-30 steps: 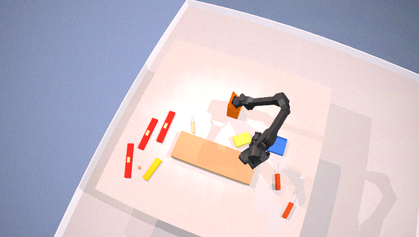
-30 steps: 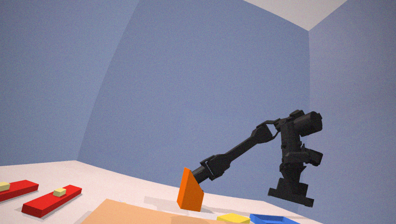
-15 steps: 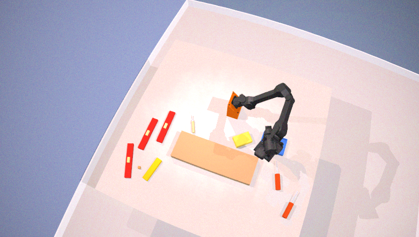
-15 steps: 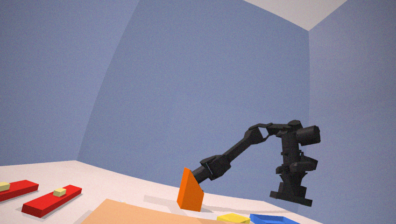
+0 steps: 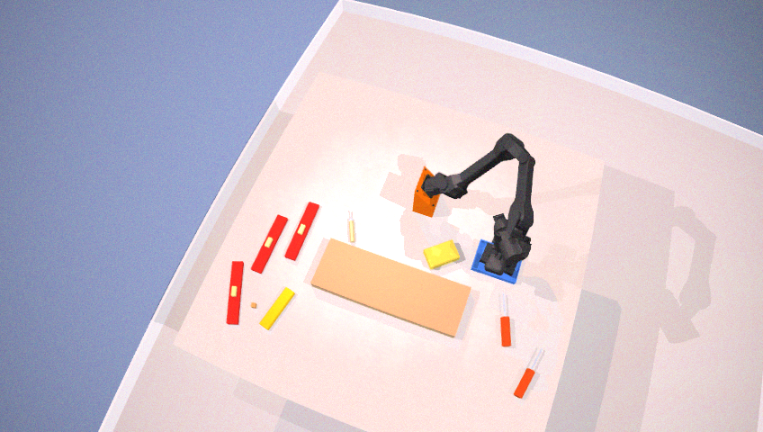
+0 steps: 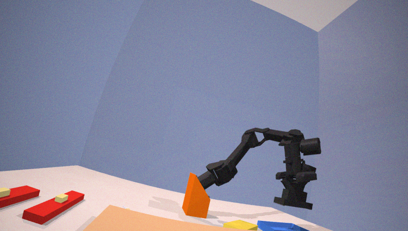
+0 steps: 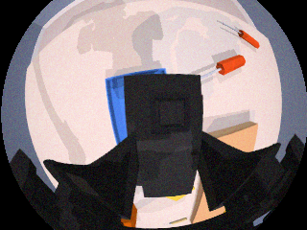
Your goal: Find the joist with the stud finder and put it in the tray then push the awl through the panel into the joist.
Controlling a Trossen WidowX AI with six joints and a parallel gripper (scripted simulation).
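Right now the blue tray is 12 cm below my gripper tip and 3 cm behind it. Round my gripper tip: yellow block (20 cm to the right, 12 cm below, 2 cm ahead); then awl (55 cm to the right, 12 cm below, 4 cm ahead); then stud finder (2 cm above, 1 cm to the left).
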